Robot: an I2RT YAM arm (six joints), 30 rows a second.
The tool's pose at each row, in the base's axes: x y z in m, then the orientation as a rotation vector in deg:
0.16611, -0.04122, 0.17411, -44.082, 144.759, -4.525
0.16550, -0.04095, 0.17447, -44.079, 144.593, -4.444
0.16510, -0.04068, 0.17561, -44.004, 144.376, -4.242
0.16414, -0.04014, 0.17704, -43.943, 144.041, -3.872
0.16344, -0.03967, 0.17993, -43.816, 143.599, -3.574
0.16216, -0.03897, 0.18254, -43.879, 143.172, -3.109
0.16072, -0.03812, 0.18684, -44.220, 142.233, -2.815
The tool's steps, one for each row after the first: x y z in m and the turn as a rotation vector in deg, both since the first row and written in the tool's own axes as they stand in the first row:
0.00013, 0.00047, -0.00058, -0.012, -0.174, -0.014
-0.00023, 0.00068, -0.00175, -0.076, -0.437, 0.035
-0.00046, 0.00134, -0.00341, -0.227, -0.846, 0.083
-0.00148, 0.00153, -0.00623, -0.288, -1.351, 0.143
-0.00209, 0.00227, -0.00907, -0.514, -1.841, 0.106
-0.00341, 0.00288, -0.01344, -0.571, -2.709, -0.251

